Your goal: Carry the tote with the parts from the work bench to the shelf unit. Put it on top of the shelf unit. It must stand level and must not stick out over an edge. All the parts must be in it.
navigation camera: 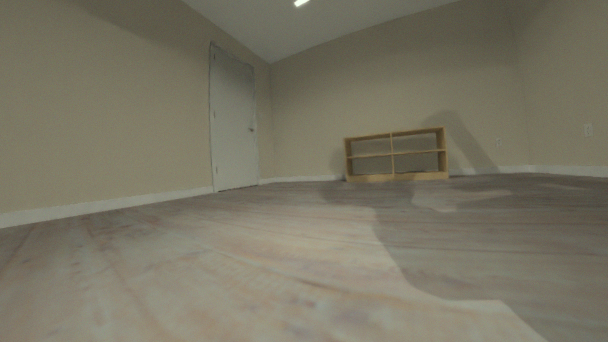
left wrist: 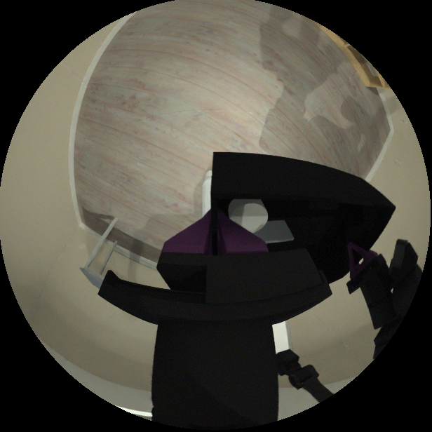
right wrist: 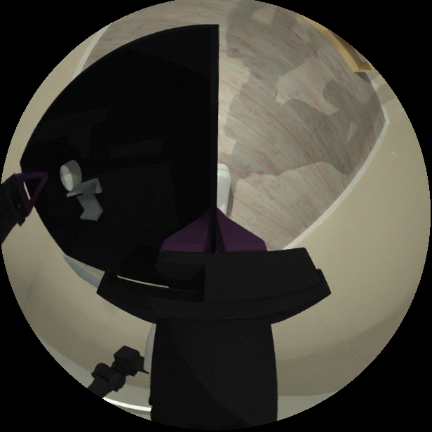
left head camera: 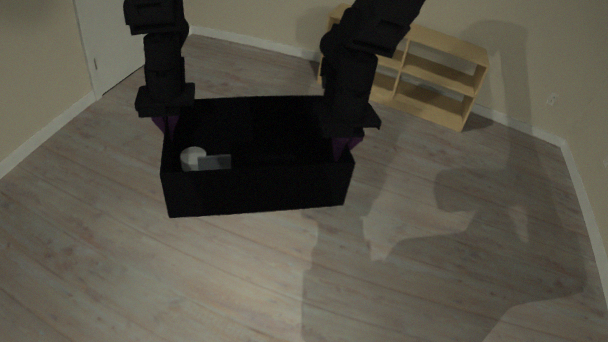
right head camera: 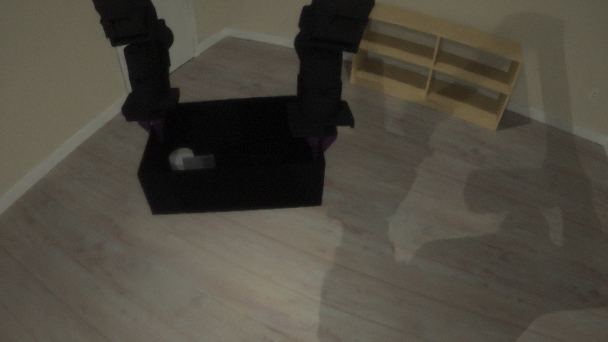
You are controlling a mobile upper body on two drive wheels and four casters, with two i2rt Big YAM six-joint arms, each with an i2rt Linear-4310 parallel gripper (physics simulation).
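Places are measured from the left arm's base along level axes (x right, y down, z ahead), in millimetres.
Pixels of known places: left gripper, between the fingertips: (left head camera: 170, 139) (right head camera: 160, 141); right gripper, between the fingertips: (left head camera: 336, 158) (right head camera: 316, 158).
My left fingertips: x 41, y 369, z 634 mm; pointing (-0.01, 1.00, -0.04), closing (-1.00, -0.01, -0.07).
For each thing: its top centre in the pictures, then the offset to it from my left fingertips.
- black tote, centre of its top: (left head camera: 252, 126) (right head camera: 229, 128) dz -38, dx +152, dy -56 mm
- white cylinder, centre of its top: (left head camera: 193, 155) (right head camera: 180, 155) dz -23, dx +44, dy +19 mm
- grey block, centre of its top: (left head camera: 214, 160) (right head camera: 197, 160) dz -55, dx +86, dy +3 mm
The black tote (left head camera: 254, 169) hangs in the air above the wooden floor, level, carried between my two arms. My left gripper (left head camera: 168, 123) is shut on the tote's left end wall, which also shows in the left wrist view (left wrist: 217, 225). My right gripper (left head camera: 346, 146) is shut on the right end wall, and the right wrist view (right wrist: 213, 225) shows the thin wall running between the fingers. Inside the tote at its left end lie a white cylinder (left head camera: 193, 157) and a grey block (left head camera: 214, 162). The rest of the tote's inside is too dark to read.
The wooden shelf unit (left head camera: 429, 81) stands against the far wall, ahead and to the right, and the navigation view (navigation camera: 395, 153) shows it too. A white door (navigation camera: 233, 119) is in the left wall. Walls and baseboards bound the floor on the left and right.
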